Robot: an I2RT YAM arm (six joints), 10 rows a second.
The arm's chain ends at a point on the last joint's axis. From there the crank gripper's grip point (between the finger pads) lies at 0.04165 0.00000 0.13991 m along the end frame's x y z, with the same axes.
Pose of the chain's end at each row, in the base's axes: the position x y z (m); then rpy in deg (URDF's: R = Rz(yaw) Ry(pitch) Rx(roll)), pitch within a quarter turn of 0, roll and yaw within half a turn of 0:
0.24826 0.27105 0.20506 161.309 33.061 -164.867
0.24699 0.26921 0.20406 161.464 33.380 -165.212
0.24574 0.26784 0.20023 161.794 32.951 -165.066
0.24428 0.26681 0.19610 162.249 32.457 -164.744
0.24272 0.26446 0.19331 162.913 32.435 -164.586
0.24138 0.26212 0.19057 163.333 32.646 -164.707
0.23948 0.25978 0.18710 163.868 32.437 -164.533
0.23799 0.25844 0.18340 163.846 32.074 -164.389
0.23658 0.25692 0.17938 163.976 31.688 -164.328
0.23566 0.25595 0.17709 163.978 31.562 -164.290
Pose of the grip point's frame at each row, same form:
0.27265 0.32409 0.07127 161.309 33.061 -164.867
0.27258 0.32197 0.07037 161.464 33.380 -165.212
0.27055 0.31970 0.06605 161.794 32.951 -165.066
0.26814 0.31753 0.06131 162.249 32.457 -164.744
0.26705 0.31381 0.05810 162.913 32.435 -164.586
0.26671 0.31065 0.05524 163.333 32.646 -164.707
0.26471 0.30710 0.05133 163.868 32.437 -164.533
0.26225 0.30564 0.04741 163.846 32.074 -164.389
0.26004 0.30361 0.04307 163.976 31.688 -164.328
0.25880 0.30257 0.04071 163.978 31.562 -164.290

